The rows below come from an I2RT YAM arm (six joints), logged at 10 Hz.
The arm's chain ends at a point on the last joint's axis. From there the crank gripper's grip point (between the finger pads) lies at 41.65 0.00 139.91 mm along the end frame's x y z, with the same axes.
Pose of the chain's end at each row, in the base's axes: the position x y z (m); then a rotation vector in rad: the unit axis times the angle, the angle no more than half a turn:
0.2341, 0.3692, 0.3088, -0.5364, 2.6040, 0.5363
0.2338, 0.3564, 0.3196, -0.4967, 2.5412, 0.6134
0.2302, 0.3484, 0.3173, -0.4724, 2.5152, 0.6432
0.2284, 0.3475, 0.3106, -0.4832, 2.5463, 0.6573
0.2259, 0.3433, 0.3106, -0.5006, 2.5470, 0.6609
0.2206, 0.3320, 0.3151, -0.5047, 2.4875, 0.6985
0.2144, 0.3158, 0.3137, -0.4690, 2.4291, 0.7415
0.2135, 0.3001, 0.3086, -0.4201, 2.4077, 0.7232
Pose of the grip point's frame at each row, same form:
0.2448, 0.4198, 0.1723, -0.5364, 2.6040, 0.5363
0.2500, 0.4170, 0.1878, -0.4967, 2.5412, 0.6134
0.2490, 0.4130, 0.1878, -0.4724, 2.5152, 0.6432
0.2421, 0.4119, 0.1803, -0.4832, 2.5463, 0.6573
0.2386, 0.4077, 0.1802, -0.5006, 2.5470, 0.6609
0.2382, 0.4020, 0.1882, -0.5047, 2.4875, 0.6985
0.2379, 0.3923, 0.1916, -0.4690, 2.4291, 0.7415
0.2429, 0.3763, 0.1876, -0.4201, 2.4077, 0.7232

